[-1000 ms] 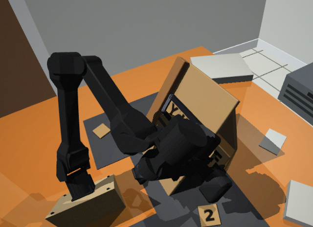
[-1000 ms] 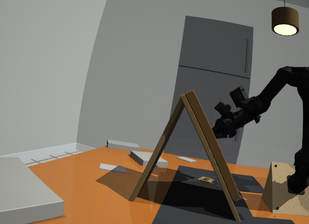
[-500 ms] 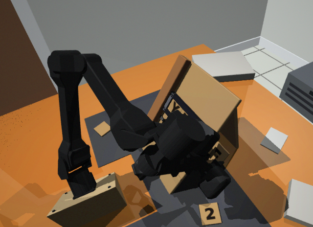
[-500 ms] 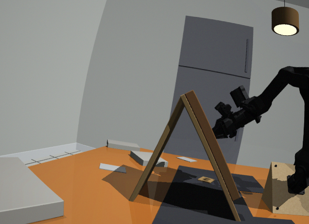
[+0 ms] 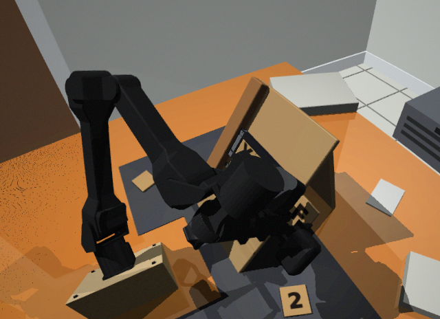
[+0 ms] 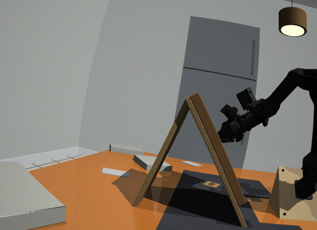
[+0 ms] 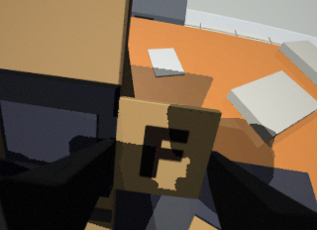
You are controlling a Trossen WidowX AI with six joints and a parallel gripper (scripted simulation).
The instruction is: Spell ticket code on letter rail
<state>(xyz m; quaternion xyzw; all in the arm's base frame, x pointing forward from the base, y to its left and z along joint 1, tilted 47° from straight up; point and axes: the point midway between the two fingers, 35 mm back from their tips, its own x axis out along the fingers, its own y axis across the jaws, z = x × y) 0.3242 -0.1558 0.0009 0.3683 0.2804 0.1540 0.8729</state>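
The white ticket is 10 cm to the left of my gripper tip, 8 cm below it and 6 cm behind it. Also, from my gripper tip: f tile (right at my gripper tip); letter tile (39 cm to the left, 25 cm behind, 18 cm below); grey mat (18 cm below, 15 cm behind, 11 cm to the left).
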